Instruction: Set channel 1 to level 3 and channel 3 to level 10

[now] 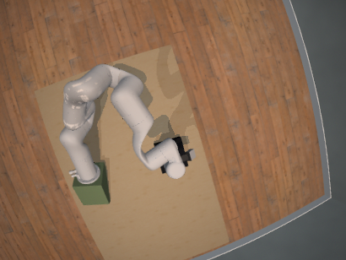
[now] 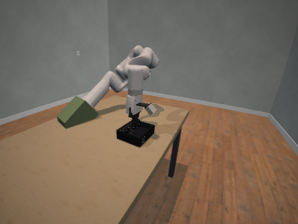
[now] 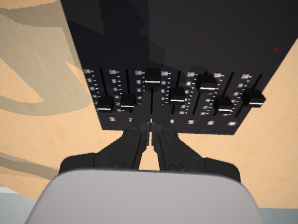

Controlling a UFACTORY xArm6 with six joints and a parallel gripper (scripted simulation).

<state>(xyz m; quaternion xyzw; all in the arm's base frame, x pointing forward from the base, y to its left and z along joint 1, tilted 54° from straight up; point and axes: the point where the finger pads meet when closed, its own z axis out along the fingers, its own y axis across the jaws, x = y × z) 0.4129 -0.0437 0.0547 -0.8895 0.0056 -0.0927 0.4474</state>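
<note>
The channel 2 fader cap lies 20 mm to the left of my hand and 20 mm below it. Round my hand: channel 1 cap: 40 mm to the left, 20 mm below, 10 mm behind; then channel 3 cap: 30 mm ahead, 20 mm below.
</note>
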